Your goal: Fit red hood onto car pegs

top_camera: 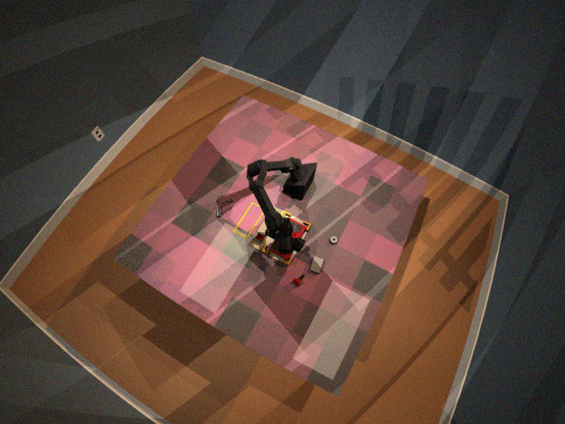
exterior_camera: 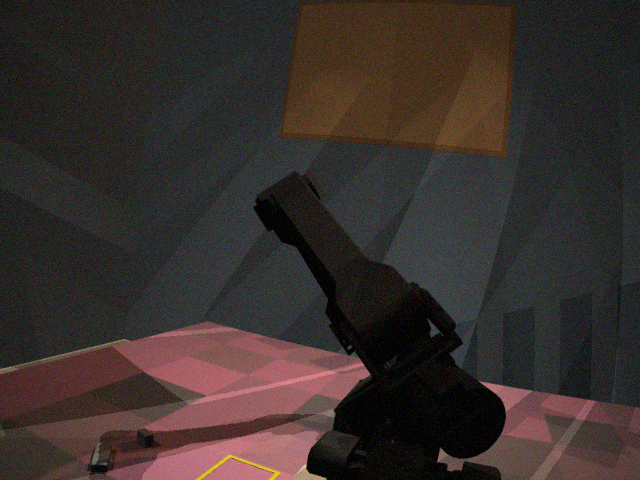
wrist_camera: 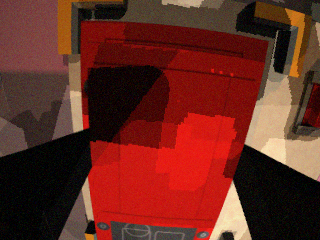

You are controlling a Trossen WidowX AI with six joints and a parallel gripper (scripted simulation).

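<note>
The red hood is 1 cm above my gripper tip. The rest, counted from my gripper tip: pale jig plate: 4 cm behind, 3 cm to the right, 3 cm below.
</note>
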